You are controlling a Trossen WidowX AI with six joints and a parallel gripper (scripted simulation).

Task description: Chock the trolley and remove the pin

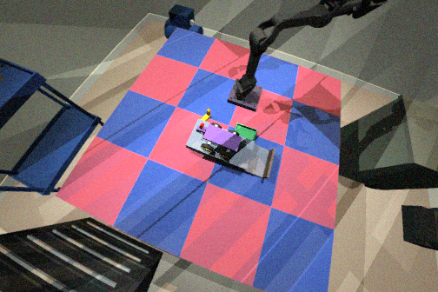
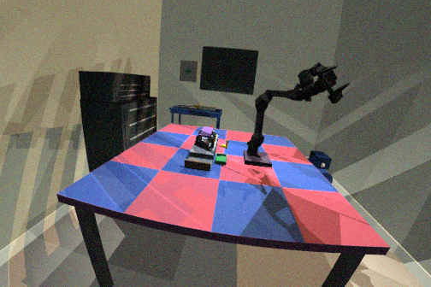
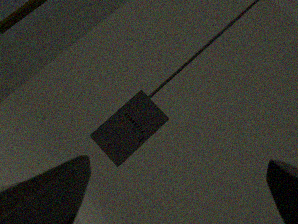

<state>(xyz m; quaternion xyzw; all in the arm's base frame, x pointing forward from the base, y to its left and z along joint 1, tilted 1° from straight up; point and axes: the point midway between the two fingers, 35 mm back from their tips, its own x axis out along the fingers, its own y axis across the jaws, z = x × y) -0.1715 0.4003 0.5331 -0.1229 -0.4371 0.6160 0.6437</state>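
The red-headed stop pin is 480 mm ahead of my gripper tip, 590 mm to the right of it and 440 mm below it. From my gripper tip the other things lie so: green tray (410 mm ahead, 370 mm to the right, 580 mm below); then raised lip (550 mm ahead, 220 mm to the right, 540 mm below); then trolley (520 mm ahead, 490 mm to the right, 460 mm below).
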